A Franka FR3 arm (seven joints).
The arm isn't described. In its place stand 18 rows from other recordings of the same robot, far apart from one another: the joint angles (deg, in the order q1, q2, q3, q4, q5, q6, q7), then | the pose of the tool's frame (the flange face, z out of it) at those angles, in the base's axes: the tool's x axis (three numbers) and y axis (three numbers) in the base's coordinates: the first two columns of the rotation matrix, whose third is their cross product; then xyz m.
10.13, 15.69, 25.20, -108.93, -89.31, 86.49, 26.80 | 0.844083 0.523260 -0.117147 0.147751 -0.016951 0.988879 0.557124 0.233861 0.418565
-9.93, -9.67, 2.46, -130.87, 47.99, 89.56, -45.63 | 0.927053 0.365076 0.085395 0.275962 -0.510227 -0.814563 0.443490 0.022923 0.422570
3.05, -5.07, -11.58, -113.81, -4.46, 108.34, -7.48 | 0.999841 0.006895 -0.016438 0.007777 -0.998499 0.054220 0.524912 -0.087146 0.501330
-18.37, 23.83, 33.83, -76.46, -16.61, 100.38, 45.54 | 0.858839 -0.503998 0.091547 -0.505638 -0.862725 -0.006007 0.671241 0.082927 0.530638
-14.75, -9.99, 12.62, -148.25, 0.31, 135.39, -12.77 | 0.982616 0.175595 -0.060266 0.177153 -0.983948 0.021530 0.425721 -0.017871 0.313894
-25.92, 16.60, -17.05, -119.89, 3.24, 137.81, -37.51 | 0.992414 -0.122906 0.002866 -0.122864 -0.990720 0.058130 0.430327 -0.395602 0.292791
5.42, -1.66, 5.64, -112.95, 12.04, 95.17, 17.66 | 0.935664 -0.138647 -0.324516 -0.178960 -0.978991 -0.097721 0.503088 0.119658 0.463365
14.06, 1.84, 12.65, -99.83, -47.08, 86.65, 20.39 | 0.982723 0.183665 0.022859 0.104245 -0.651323 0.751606 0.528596 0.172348 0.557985
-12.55, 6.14, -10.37, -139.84, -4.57, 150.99, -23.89 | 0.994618 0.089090 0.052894 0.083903 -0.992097 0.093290 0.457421 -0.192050 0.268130
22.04, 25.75, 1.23, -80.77, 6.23, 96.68, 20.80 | 0.979373 0.023972 -0.200632 0.015231 -0.998871 -0.044996 0.613955 0.272812 0.431915
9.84, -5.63, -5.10, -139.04, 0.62, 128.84, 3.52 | 0.996595 0.015367 -0.081012 0.014472 -0.999828 -0.011626 0.464321 0.038964 0.337764
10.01, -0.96, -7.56, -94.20, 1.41, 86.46, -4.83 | 0.985001 0.128185 -0.115506 0.124737 -0.991514 -0.036626 0.539448 0.025279 0.594323
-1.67, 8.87, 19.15, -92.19, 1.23, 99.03, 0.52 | 0.957782 0.286146 -0.027806 0.283623 -0.956274 -0.071395 0.580570 0.171833 0.534732
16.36, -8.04, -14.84, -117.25, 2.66, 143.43, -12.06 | 0.809367 0.175798 0.560375 0.186624 -0.981680 0.038421 0.561299 0.007540 0.567242
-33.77, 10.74, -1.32, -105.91, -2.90, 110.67, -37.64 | 0.991395 0.065963 -0.113072 0.063565 -0.997672 -0.024685 0.486468 -0.345318 0.414123
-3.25, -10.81, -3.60, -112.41, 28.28, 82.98, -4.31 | 0.963291 0.013354 -0.268129 -0.126139 -0.859134 -0.495961 0.469610 -0.002618 0.547112
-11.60, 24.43, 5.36, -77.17, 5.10, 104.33, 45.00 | 0.604792 -0.794466 -0.055221 -0.793786 -0.595774 -0.122296 0.686757 -0.079630 0.489123
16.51, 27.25, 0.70, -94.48, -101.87, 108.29, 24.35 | 0.768649 0.619417 -0.159692 0.126963 0.096949 0.987158 0.686214 0.135408 0.395327
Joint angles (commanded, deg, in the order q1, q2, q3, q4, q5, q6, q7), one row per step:
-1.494 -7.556 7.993 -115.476 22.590 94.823 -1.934
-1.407 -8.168 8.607 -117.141 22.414 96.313 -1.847
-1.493 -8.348 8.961 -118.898 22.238 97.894 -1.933
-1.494 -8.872 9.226 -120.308 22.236 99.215 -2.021
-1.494 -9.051 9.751 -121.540 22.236 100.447 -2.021
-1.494 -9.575 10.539 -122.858 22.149 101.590 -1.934
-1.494 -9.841 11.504 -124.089 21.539 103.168 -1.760
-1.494 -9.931 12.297 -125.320 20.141 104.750 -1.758
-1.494 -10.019 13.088 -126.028 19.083 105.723 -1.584
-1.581 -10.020 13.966 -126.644 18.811 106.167 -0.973
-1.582 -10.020 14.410 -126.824 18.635 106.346 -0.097
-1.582 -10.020 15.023 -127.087 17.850 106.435 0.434
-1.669 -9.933 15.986 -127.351 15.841 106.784 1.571
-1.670 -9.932 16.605 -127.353 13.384 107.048 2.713
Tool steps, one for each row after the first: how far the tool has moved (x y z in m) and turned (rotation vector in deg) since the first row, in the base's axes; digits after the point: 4 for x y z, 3 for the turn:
-0.0043 0.0045 -0.0069 -0.499 -0.345 0.126
-0.0069 0.0051 -0.0179 -0.937 -0.316 -0.041
-0.0102 0.0060 -0.0235 -1.173 -0.715 -0.172
-0.0128 0.0093 -0.0307 -1.443 -0.838 -0.088
-0.0173 0.0146 -0.0360 -1.885 -1.126 0.239
-0.0204 0.0203 -0.0425 -2.835 -1.711 0.747
-0.0230 0.0235 -0.0507 -4.402 -2.316 1.626
-0.0252 0.0277 -0.0552 -5.604 -2.777 2.424
-0.0282 0.0332 -0.0600 -6.218 -2.498 2.636
-0.0295 0.0363 -0.0615 -6.671 -2.295 2.288
-0.0316 0.0400 -0.0639 -7.618 -2.155 2.741
-0.0335 0.0441 -0.0673 -9.795 -2.302 3.388
-0.0340 0.0459 -0.0679 -12.240 -2.854 3.994

